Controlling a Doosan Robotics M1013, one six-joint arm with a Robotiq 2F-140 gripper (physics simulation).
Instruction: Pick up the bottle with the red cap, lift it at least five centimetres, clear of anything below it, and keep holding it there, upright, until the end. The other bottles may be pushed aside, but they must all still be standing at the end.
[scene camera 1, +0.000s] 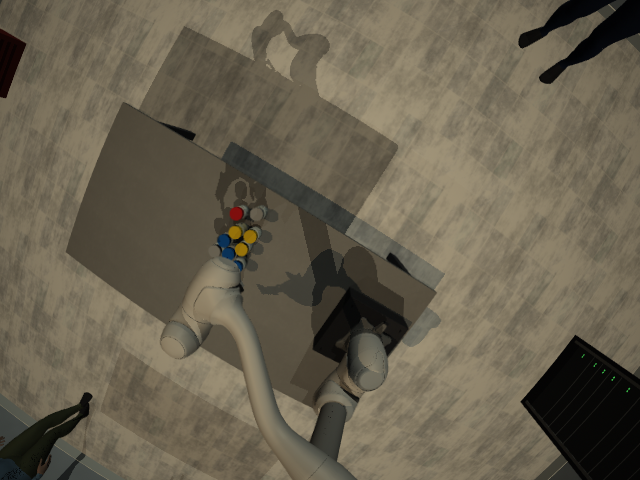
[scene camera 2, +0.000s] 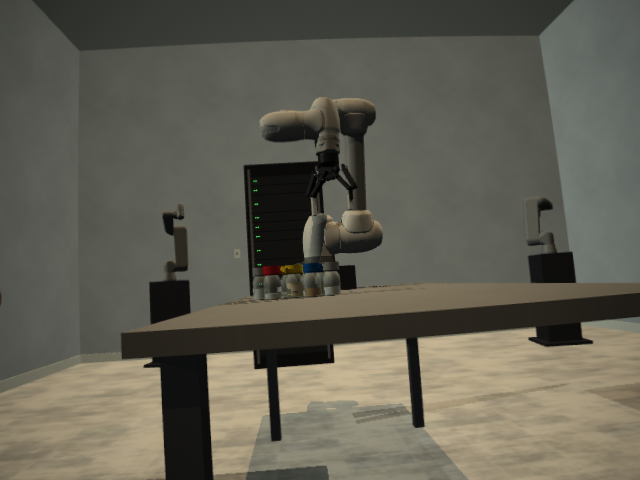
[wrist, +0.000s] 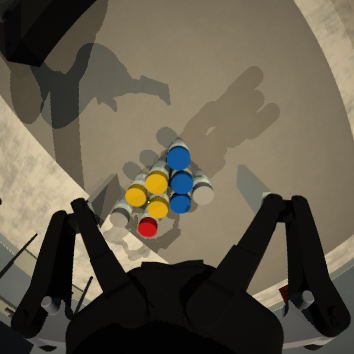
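Seen in the pictures: gripper, between the fingertips: (scene camera 2: 332, 212) (wrist: 176, 179); arm's base, origin of its link: (scene camera 1: 363, 341).
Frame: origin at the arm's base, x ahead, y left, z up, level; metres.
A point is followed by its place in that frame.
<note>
The bottle with the red cap (scene camera 1: 236, 213) @[x 0.759, y -0.074, z -0.002 m] (scene camera 2: 271, 270) @[x 0.786, y -0.066, z -0.017 m] (wrist: 148, 227) @[x 0.756, y -0.063, z -0.002 m] stands upright on the table (scene camera 1: 155, 206) @[x 1.108, y 0.193, z -0.107 m] (scene camera 2: 413, 304) @[x 1.370, y 0.297, z -0.107 m], at one corner of a tight cluster. A white-capped bottle (scene camera 1: 257, 212) @[x 0.695, y -0.134, z -0.002 m] (wrist: 120, 217) @[x 0.690, y -0.113, z -0.002 m] stands beside it, and a yellow-capped bottle (scene camera 1: 235, 232) @[x 0.714, y -0.011, z -0.002 m] (wrist: 158, 208) @[x 0.715, y -0.003, z -0.002 m] stands close behind it in the wrist view. My gripper (scene camera 2: 332, 206) @[x 0.594, y 0.123, z 0.181 m] (wrist: 176, 179) @[x 0.594, y 0.123, z 0.181 m] is open and empty, pointing down high above the bottles. In scene camera 1 the arm hides the gripper's fingers.
Two more yellow-capped bottles (wrist: 136, 195) @[x 0.655, y -0.031, z -0.002 m] (wrist: 157, 182) @[x 0.650, y 0.035, z -0.002 m], several blue-capped bottles (wrist: 178, 158) @[x 0.622, y 0.109, z -0.002 m] and another white-capped bottle (wrist: 203, 194) @[x 0.734, y 0.117, z -0.003 m] stand upright in the cluster. A black base block (scene camera 1: 330, 322) @[x 0.163, y 0.032, z -0.021 m] under the arm stands on the table's other end. A dark cabinet (scene camera 2: 281, 217) stands behind the table.
</note>
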